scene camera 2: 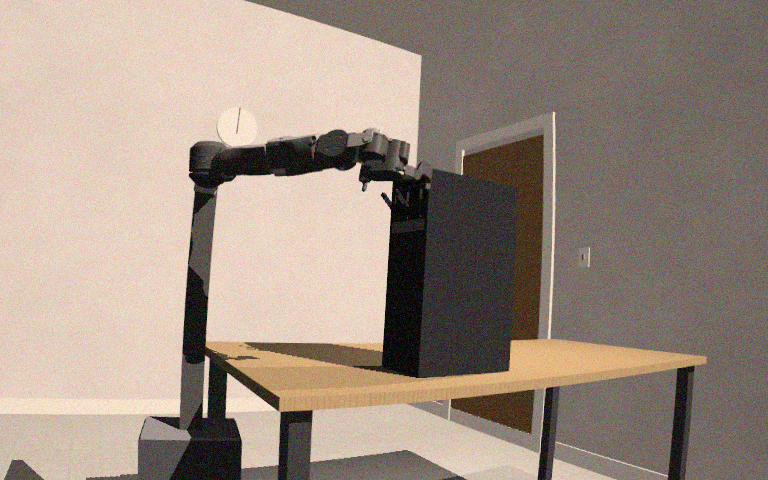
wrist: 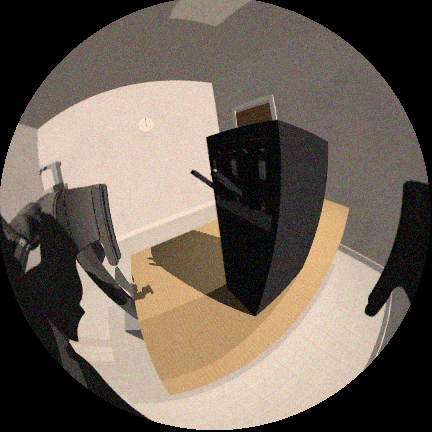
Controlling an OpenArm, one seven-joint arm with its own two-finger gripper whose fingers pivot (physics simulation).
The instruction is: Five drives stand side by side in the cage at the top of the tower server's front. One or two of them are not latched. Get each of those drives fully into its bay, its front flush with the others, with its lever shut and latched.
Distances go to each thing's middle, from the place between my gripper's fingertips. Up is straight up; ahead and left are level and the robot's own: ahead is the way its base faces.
Labels:
Right now my hand is 26 cm short of the black tower server (wrist: 258,264), 19 cm to the right of it and 20 cm above it.

